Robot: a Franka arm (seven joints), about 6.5 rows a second.
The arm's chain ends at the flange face. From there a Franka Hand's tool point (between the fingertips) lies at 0.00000 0.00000 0.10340 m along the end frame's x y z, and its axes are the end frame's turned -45 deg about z.
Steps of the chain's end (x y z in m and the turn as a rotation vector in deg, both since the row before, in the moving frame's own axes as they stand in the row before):
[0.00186, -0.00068, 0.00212, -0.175, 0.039, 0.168]
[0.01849, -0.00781, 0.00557, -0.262, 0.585, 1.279]
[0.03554, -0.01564, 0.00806, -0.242, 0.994, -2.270]
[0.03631, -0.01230, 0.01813, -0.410, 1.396, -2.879]
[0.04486, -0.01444, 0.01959, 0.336, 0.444, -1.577]
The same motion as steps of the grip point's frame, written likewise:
[0.00162, 0.00111, 0.00212, -0.151, -0.096, 0.168]
[0.01900, 0.00864, 0.00556, -0.599, 0.228, 1.279]
[0.03718, 0.01563, 0.00804, -0.874, 0.532, -2.270]
[0.03569, 0.01925, 0.01810, -1.277, 0.697, -2.879]
[0.04293, 0.02163, 0.01959, -0.076, 0.552, -1.577]

